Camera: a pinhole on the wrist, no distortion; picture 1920 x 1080 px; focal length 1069.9 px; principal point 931.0 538.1 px. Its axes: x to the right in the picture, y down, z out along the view. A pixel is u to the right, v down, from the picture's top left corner.
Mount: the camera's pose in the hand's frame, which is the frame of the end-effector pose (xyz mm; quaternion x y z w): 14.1 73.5 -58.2 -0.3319 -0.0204 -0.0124 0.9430
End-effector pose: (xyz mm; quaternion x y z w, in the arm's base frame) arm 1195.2 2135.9 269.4 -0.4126 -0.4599 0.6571 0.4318
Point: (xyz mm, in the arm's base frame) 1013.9 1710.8 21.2
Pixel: 86.8 640.0
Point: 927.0 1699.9 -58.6
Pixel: 326.4 689.5
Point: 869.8 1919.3 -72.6
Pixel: 791.2 685.3
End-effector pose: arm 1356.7 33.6 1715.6 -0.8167 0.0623 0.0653 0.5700
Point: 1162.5 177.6 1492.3
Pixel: 358.4 219.0
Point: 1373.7 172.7 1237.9
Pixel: 1151.8 606.7
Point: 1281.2 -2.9 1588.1
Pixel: 270.0 625.9
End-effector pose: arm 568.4 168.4 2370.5 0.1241 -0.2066 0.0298 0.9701
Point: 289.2 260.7 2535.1
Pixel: 223.5 73.6
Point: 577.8 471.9 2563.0
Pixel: 1236.5 982.5
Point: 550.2 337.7 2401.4
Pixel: 766.4 1018.8
